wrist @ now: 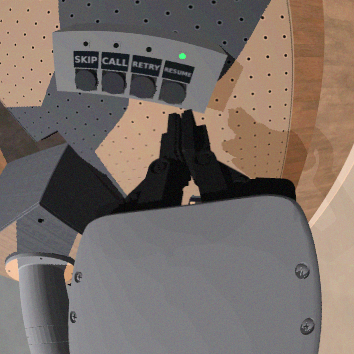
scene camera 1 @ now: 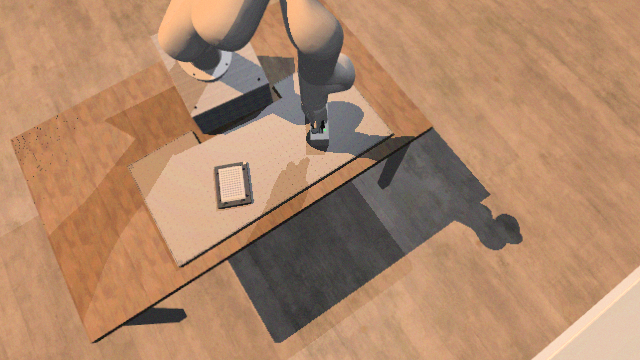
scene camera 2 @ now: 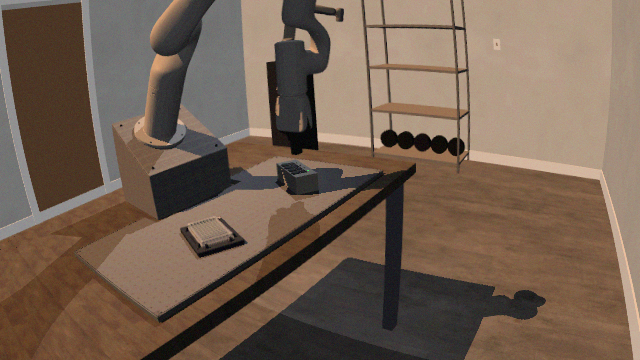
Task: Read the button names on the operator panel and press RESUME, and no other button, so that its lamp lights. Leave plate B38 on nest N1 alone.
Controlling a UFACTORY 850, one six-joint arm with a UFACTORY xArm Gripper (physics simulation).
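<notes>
The grey operator panel (scene camera 1: 318, 142) (scene camera 2: 305, 185) (wrist: 65, 65) stands on the perforated board. In the wrist view its labels read SKIP, CALL, RETRY and RESUME. The RESUME button (wrist: 172, 92) is at the right end of the row, and the lamp (wrist: 182, 56) above its label glows green. The other three lamps are dark. My gripper (scene camera 2: 297, 152) (wrist: 185, 126) is shut and empty, raised above the panel and clear of it in scene view 2. Plate B38 (scene camera 1: 232, 184) (scene camera 2: 210, 231) lies flat on the dark nest N1 (scene camera 1: 235, 204) (scene camera 2: 202, 252).
The perforated board (scene camera 1: 175, 225) (scene camera 2: 140, 285) lies on the wooden table (scene camera 1: 75, 280). The arm's base block (scene camera 1: 235, 107) (scene camera 2: 190, 180) stands behind the board. A shelf rack (scene camera 2: 370, 100) stands at the far wall, with several dark round things on its lowest shelf.
</notes>
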